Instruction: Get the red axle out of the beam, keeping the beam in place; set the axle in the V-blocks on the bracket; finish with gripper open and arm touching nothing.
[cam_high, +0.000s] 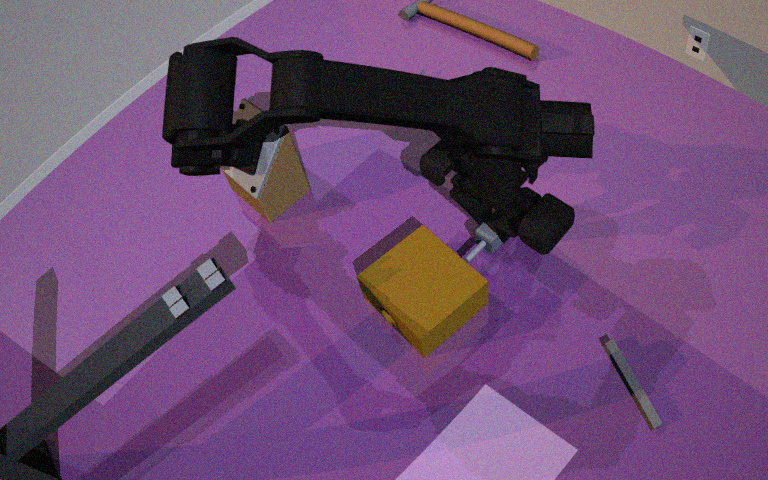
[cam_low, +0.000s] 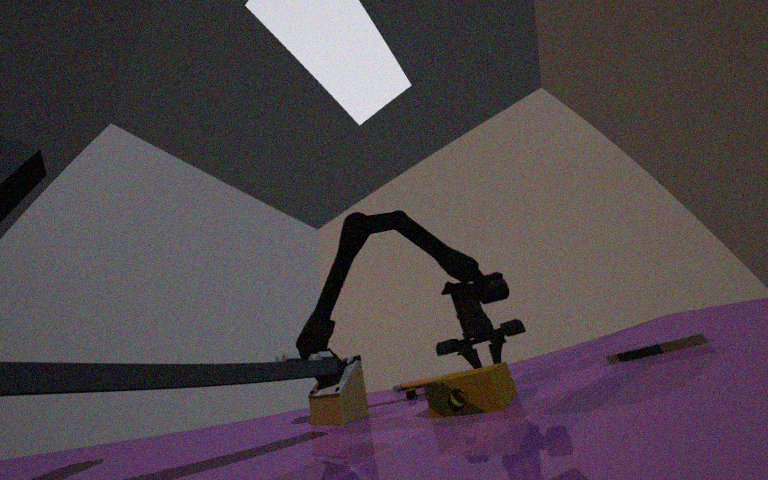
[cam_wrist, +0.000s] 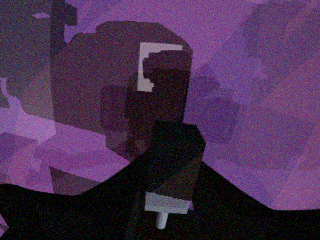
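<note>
The orange beam lies 12 cm to the right of my gripper tip, 3 cm behind it and 1 cm above it. Round my gripper tip: grey bar 24 cm ahead, 8 cm to the right, 1 cm below; then yellow hand tool 25 cm behind, 17 cm to the left, 1 cm below.
</note>
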